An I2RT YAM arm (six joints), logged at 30 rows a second.
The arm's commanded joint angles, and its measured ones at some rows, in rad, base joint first. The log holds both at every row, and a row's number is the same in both.
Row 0, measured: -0.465 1.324 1.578 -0.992 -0.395 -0.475
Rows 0 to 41, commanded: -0.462 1.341 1.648 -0.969 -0.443 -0.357; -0.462 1.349 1.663 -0.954 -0.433 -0.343; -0.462 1.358 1.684 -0.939 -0.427 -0.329; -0.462 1.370 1.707 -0.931 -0.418 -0.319; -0.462 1.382 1.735 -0.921 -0.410 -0.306; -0.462 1.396 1.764 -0.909 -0.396 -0.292; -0.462 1.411 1.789 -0.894 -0.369 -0.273; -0.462 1.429 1.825 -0.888 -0.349 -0.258; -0.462 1.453 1.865 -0.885 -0.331 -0.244; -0.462 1.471 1.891 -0.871 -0.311 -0.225; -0.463 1.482 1.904 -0.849 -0.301 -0.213; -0.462 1.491 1.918 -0.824 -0.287 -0.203; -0.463 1.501 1.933 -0.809 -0.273 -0.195; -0.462 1.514 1.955 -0.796 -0.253 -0.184; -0.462 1.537 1.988 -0.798 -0.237 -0.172; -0.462 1.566 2.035 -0.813 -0.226 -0.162; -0.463 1.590 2.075 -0.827 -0.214 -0.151; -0.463 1.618 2.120 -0.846 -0.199 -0.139; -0.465 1.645 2.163 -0.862 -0.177 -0.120; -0.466 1.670 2.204 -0.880 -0.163 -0.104; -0.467 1.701 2.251 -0.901 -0.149 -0.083; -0.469 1.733 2.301 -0.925 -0.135 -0.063; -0.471 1.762 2.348 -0.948 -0.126 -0.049; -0.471 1.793 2.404 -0.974 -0.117 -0.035; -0.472 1.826 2.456 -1.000 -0.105 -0.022; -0.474 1.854 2.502 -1.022 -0.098 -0.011; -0.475 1.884 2.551 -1.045 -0.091 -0.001; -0.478 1.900 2.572 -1.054 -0.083 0.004; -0.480 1.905 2.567 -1.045 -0.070 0.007; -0.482 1.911 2.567 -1.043 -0.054 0.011; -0.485 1.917 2.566 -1.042 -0.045 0.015; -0.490 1.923 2.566 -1.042 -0.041 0.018; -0.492 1.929 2.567 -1.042 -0.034 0.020; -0.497 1.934 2.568 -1.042 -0.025 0.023; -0.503 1.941 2.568 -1.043 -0.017 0.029; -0.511 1.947 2.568 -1.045 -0.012 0.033; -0.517 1.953 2.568 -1.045 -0.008 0.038; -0.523 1.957 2.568 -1.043 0.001 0.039; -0.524 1.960 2.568 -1.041 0.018 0.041; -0.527 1.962 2.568 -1.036 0.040 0.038; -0.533 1.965 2.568 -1.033 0.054 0.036; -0.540 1.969 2.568 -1.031 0.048 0.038
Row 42, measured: -0.530 1.963 2.556 -1.074 0.009 0.022
